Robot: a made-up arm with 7 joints.
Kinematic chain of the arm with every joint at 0, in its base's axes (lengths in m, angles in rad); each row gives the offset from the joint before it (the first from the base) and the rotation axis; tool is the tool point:
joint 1: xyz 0 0.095 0 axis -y
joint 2: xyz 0 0.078 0 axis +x
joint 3: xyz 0 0 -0.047 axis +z
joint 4: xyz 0 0 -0.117 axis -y
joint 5: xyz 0 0 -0.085 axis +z
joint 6: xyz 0 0 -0.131 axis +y
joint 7: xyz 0 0 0 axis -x
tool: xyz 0 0 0
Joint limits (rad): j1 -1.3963..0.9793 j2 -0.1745..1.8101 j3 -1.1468..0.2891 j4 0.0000..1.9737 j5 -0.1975..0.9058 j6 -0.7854..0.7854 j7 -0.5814..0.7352
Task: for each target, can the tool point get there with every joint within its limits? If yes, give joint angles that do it. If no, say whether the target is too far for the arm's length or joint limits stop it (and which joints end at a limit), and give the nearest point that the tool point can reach.
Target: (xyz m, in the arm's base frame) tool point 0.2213 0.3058 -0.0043
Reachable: yes | joints 0.2226 1.2295 -0.0259 1.6686 0.7464 0.2157 0.4627
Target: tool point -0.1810 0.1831 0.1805
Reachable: no: joint limits stop it (at a limit: joint 1, joint 2, joint 3, joint 4) | nearest point 0.0449 0.2366 0.1993 | short by 0.233 m
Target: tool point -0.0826 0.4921 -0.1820
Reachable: yes | joints -0.7227 1.0230 0.0517 0.2744 0.4431 0.2738 -0.1801
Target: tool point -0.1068 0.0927 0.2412
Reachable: no: joint limits stop it (at a limit: joint 1, joint 2, joint 3, joint 4) | nearest point 0.0449 0.2366 0.1993 | short by 0.213 m
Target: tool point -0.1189 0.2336 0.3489
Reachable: no: joint limits stop it (at a limit: joint 1, joint 2, joint 3) | nearest point 0.0382 0.2924 0.2219 | short by 0.210 m
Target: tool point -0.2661 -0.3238 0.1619
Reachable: no: too far | nearest point -0.2039 -0.0469 -0.1176 | short by 0.398 m
